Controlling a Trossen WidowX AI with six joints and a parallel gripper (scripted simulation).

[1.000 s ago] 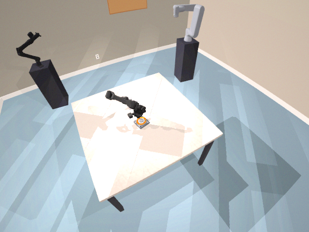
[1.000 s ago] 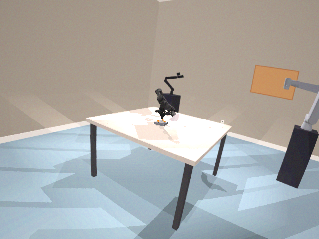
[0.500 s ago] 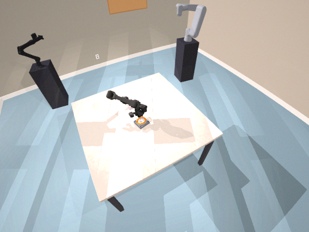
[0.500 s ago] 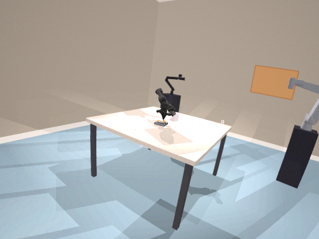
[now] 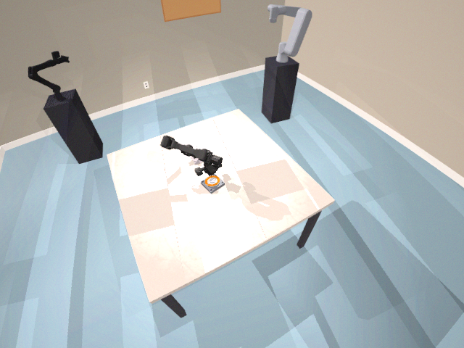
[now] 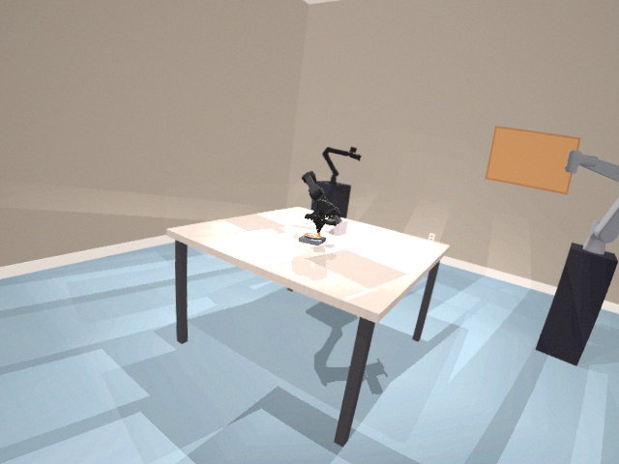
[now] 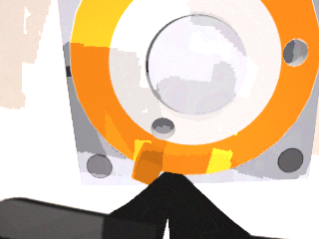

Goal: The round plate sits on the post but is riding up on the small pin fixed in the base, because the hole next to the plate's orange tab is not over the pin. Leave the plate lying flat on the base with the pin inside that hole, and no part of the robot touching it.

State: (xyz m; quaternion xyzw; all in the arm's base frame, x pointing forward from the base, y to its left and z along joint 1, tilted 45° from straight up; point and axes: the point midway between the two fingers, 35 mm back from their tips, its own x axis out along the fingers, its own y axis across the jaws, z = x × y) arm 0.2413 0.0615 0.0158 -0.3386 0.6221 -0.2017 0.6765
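My gripper tip is now 5 cm short of the grey square base, 1 cm to the right of it and 2 cm above it.
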